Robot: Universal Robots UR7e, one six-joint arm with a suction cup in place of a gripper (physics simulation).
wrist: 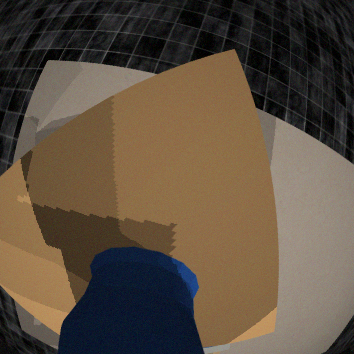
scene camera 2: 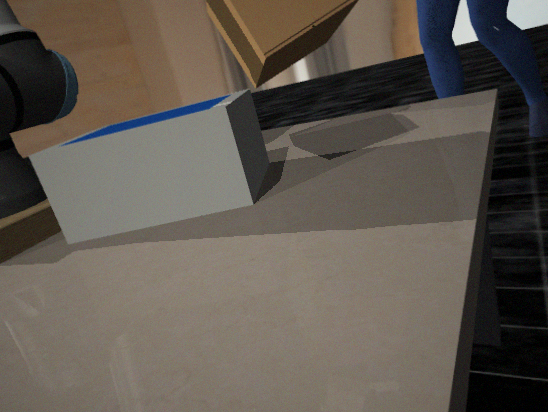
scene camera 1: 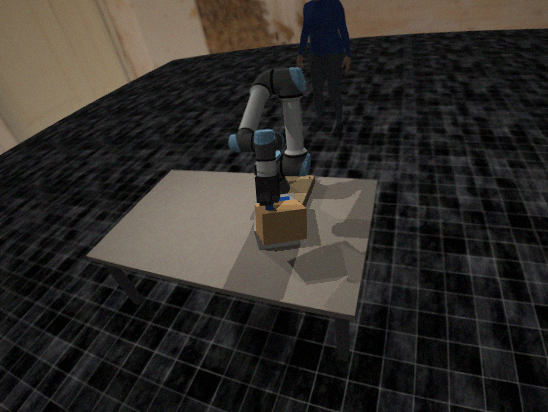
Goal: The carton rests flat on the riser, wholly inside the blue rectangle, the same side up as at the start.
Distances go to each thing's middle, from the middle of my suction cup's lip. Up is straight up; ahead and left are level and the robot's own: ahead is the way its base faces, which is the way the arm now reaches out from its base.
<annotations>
Right now my suction cup is 10 mm past the brown carton [scene camera 2: 265, 45], 30 mm to the right of it and 90 mm above it. Round my suction cup: riser [scene camera 2: 206, 157] 190 mm behind, 40 mm to the right, 240 mm below.
</annotations>
